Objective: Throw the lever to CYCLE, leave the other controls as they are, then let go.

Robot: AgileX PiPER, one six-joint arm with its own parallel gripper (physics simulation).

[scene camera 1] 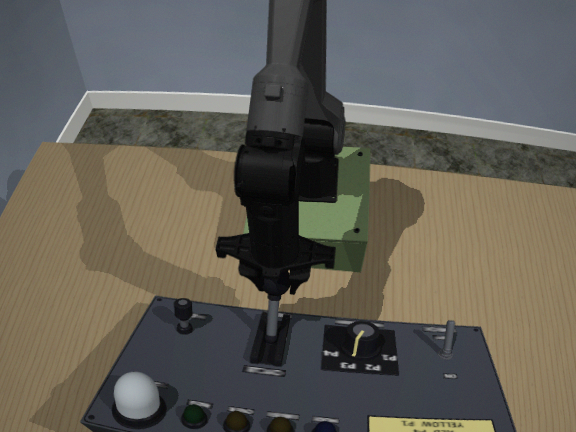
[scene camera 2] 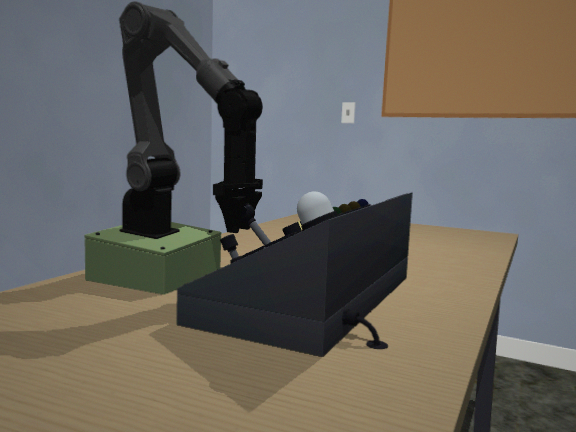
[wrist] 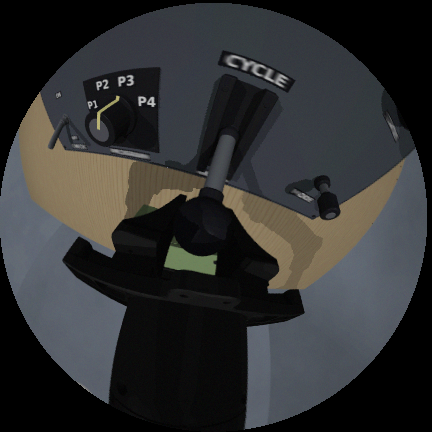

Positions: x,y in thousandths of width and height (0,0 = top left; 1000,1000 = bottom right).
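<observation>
You can find my gripper in the wrist view (471,485), and it's there in scene camera 2 (414,534) and in scene camera 1 (482,663) too.
</observation>
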